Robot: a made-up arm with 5 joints.
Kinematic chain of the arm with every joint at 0, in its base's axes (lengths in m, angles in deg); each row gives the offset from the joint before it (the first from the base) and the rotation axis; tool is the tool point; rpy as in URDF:
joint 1: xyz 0.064 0 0.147 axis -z
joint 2: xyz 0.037 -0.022 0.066 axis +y
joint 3: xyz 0.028 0 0.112 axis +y
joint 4: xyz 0.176 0 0.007 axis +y
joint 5: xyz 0.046 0.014 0 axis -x
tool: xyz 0 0 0 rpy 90 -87.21 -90
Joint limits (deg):
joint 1: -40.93..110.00
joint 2: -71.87..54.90
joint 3: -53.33..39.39
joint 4: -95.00..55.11
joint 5: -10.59..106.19
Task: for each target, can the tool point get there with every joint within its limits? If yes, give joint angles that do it. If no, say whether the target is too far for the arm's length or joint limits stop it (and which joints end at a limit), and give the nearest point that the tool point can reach.
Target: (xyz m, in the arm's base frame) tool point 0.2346 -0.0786 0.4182
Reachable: yes | joints 22.30 -35.83 17.49 -33.15 27.88
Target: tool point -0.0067 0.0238 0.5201
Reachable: yes | joints 24.79 -51.55 -42.32 -24.66 59.75
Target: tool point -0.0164 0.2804 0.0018
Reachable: no: joint limits stop it (at a limit: joint 1, joint 2, joint 3) | nearest point 0.1670 0.0787 0.0334 | short by 0.274 m
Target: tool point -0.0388 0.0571 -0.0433
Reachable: no: joint limits stop it (at a limit: joint 1, joint 2, joint 3) | nearest point 0.0215 -0.0933 0.0503 | short by 0.187 m
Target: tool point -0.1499 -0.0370 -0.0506
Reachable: no: joint limits stop it (at a limit: joint 1, joint 2, joint 3) | nearest point 0.0127 -0.1175 0.0337 | short by 0.200 m
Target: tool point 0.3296 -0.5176 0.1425
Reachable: no: too far | nearest point 0.2284 -0.3203 0.1993 | short by 0.229 m
